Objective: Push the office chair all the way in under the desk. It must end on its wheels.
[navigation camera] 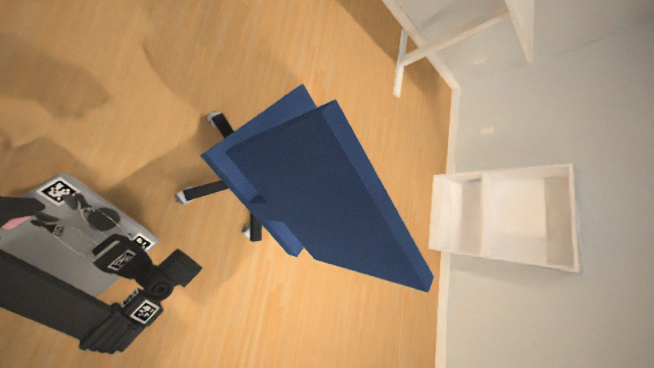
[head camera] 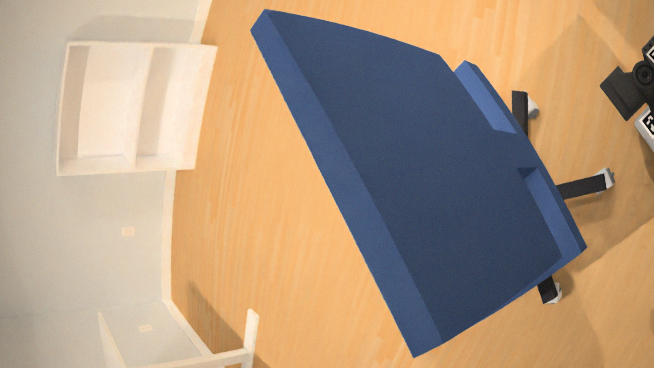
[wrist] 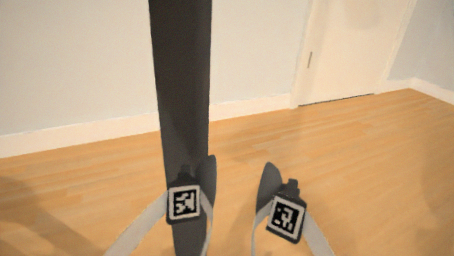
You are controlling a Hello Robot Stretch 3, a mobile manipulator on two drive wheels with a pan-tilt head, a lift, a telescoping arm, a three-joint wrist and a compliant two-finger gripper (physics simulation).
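Pixels of known places: gripper, fingertip midpoint: [navigation camera: 50, 202] [wrist: 238, 176]; robot's base, origin of the base link: [navigation camera: 103, 217].
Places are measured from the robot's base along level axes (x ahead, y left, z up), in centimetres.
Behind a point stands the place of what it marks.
The office chair [head camera: 425, 180] @[x 27.7, y -19.9, z 88.6 cm] [navigation camera: 310, 185] @[x 27.9, y -16.1, z 84.2 cm] has a blue seat and backrest and dark legs with light casters on the floor. It stands upright, apart from the white desk [head camera: 251, 330] @[x 220.2, y -61.2, z 2.5 cm] [navigation camera: 455, 37] @[x 236.2, y -51.5, z 51.3 cm]. Part of the desk shows at the bottom left of the head view and at the top right of the navigation view; its far part is cut off. My gripper [wrist: 238, 176] @[x -1.5, y 9.8, z 44.6 cm] is open, with floor behind the gap between its fingers in the wrist view. In the navigation view the wrist is folded over the robot's base, apart from the chair.
A white shelf unit [head camera: 202, 107] @[x 176.6, y -190.4, z 1.6 cm] [navigation camera: 441, 212] @[x 176.8, y -193.2, z 10.1 cm] stands against the wall beyond the chair. The robot's grey base [navigation camera: 55, 255] @[x -13.3, y 0.0, z 15.9 cm] and dark arm [navigation camera: 50, 297] @[x -9.6, y -2.4, z 66.5 cm] are at the lower left of the navigation view. The wrist view shows the dark mast [wrist: 182, 90] @[x -6.3, y 11.6, z 50.8 cm] and a white door [wrist: 345, 55] @[x 57.2, y 138.0, z 30.4 cm].
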